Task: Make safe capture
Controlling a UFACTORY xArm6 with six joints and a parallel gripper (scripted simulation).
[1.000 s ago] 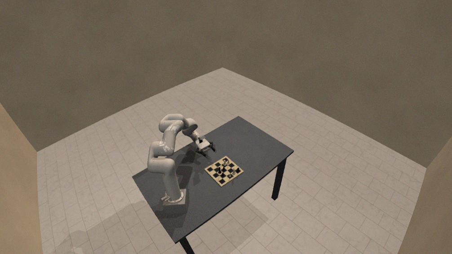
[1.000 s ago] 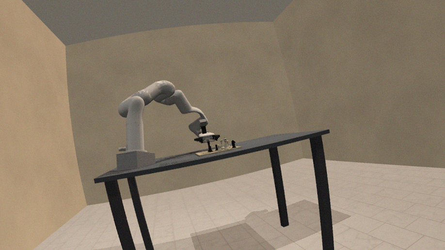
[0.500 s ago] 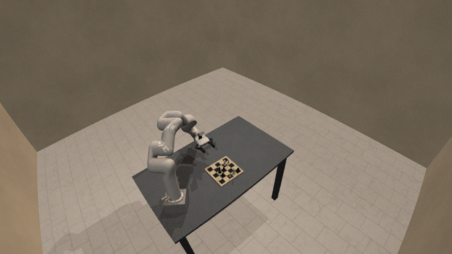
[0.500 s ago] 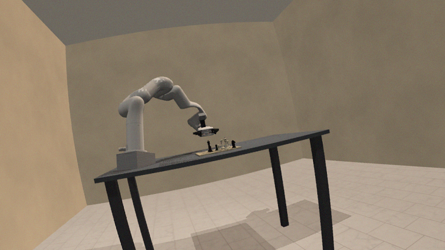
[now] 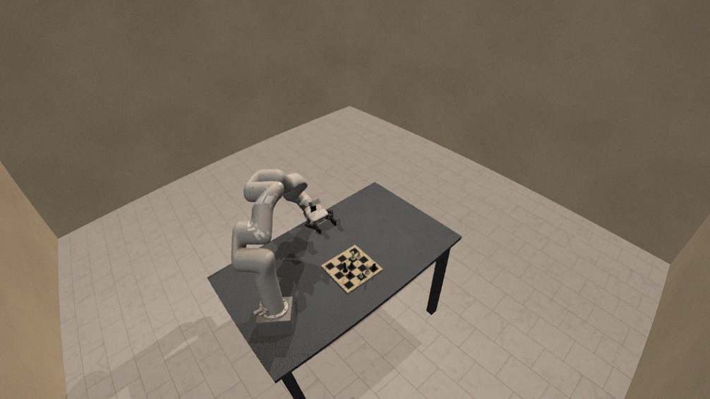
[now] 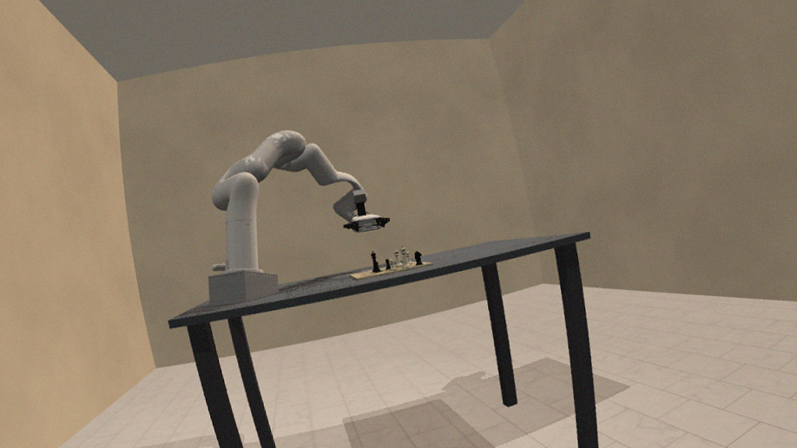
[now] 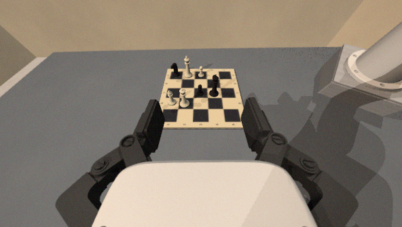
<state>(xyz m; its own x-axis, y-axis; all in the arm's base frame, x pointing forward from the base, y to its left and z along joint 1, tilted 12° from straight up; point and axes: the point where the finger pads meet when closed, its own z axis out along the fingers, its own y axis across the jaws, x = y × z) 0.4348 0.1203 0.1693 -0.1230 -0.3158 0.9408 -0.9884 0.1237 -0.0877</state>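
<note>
Right now my hand is 1 cm short of the white bishop, 26 cm to the left of it and 12 cm above it. From my hand the other things lie so: chessboard (2 cm behind, 18 cm to the right, 15 cm below); then white pawn (3 cm behind, 25 cm to the right, 14 cm below).
</note>
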